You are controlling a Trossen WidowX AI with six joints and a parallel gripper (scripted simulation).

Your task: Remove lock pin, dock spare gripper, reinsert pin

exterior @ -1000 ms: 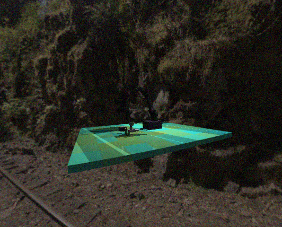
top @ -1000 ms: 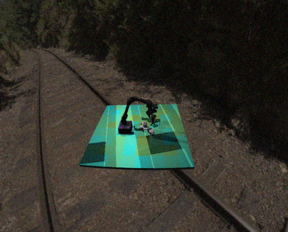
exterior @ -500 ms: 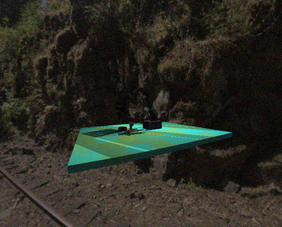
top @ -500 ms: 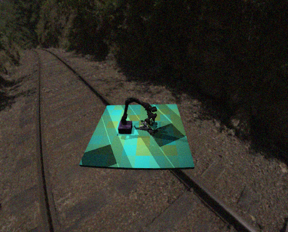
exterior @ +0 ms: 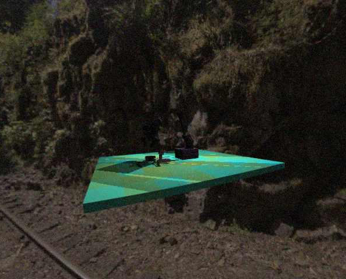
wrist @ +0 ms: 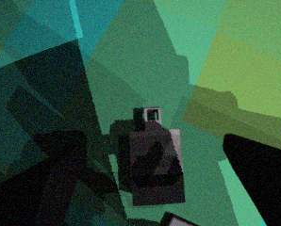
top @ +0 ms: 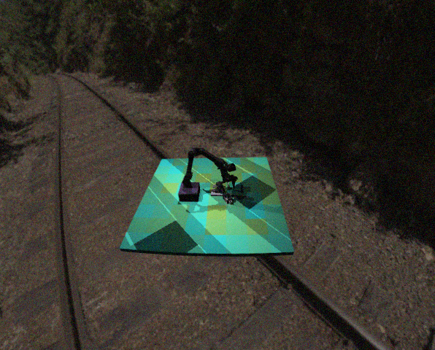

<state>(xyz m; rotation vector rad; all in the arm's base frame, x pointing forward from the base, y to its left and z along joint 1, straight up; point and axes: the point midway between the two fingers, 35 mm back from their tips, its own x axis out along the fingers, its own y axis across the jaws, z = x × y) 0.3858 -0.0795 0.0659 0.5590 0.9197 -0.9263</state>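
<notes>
My gripper tip is now 11 cm above the spare gripper and 1 cm past it. Also, from my gripper tip: mount 11 cm to the left, 11 cm behind, 8 cm below.
</notes>
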